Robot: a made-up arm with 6 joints.
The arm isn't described. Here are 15 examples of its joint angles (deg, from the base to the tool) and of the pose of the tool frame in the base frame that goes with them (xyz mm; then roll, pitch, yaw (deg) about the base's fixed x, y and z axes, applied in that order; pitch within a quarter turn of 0, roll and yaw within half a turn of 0).
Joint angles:
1: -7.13 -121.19 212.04 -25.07 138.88 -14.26
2: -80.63 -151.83 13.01 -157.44 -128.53 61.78
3: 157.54 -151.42 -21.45 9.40 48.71 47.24
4: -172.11 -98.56 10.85 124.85 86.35 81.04
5: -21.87 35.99 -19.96 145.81 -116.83 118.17
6: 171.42 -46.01 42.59 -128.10 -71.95 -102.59
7: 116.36 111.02 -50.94 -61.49 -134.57 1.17
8: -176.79 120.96 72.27 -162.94 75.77 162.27
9: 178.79 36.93 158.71 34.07 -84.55 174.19
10: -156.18 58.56 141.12 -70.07 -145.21 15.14
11: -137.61 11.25 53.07 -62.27 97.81 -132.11
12: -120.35 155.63 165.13 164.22 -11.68 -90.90
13: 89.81 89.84 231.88 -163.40 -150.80 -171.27
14: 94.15 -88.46 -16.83 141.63 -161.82 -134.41
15: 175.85 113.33 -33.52 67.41 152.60 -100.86
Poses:
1: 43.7 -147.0 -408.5 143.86 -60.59 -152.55
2: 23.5 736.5 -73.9 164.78 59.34 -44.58
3: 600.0 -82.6 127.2 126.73 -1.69 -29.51
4: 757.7 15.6 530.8 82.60 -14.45 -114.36
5: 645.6 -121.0 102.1 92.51 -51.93 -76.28
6: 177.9 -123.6 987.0 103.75 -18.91 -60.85
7: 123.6 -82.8 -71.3 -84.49 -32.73 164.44
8: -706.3 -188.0 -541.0 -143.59 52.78 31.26
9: 86.2 126.6 911.3 -154.06 -31.00 138.20
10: -575.1 -196.1 887.5 -2.19 57.09 -75.34
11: -480.0 -340.5 838.7 -90.88 -14.65 107.40
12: -232.9 -692.9 -155.3 -72.44 -20.72 -123.72
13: -148.3 59.2 500.0 23.34 64.90 108.99
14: -93.8 -386.5 687.1 114.18 55.55 -65.83
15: -41.4 62.7 -466.0 156.06 -19.72 -157.32
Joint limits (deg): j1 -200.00..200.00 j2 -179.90..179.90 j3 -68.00..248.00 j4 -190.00..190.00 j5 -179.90..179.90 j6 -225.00..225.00
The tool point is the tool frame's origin. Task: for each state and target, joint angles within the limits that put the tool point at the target. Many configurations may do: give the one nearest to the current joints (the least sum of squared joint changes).
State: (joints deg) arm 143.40 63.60 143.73 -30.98 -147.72 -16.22
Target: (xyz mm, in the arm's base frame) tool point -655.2 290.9 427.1
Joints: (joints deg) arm 167.54 112.05 177.73 -23.03 -147.72 -16.22
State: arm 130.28 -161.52 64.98 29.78 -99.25 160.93
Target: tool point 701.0 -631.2 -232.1
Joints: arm 130.48 -116.71 70.12 37.17 -99.25 160.93
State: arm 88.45 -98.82 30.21 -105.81 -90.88 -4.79
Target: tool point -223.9 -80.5 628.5
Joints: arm 41.53 -90.66 -12.64 -124.67 -90.88 -4.79
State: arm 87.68 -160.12 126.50 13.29 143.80 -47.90
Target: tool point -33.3 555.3 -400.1
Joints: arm 107.99 -179.78 165.46 25.57 143.80 -47.90
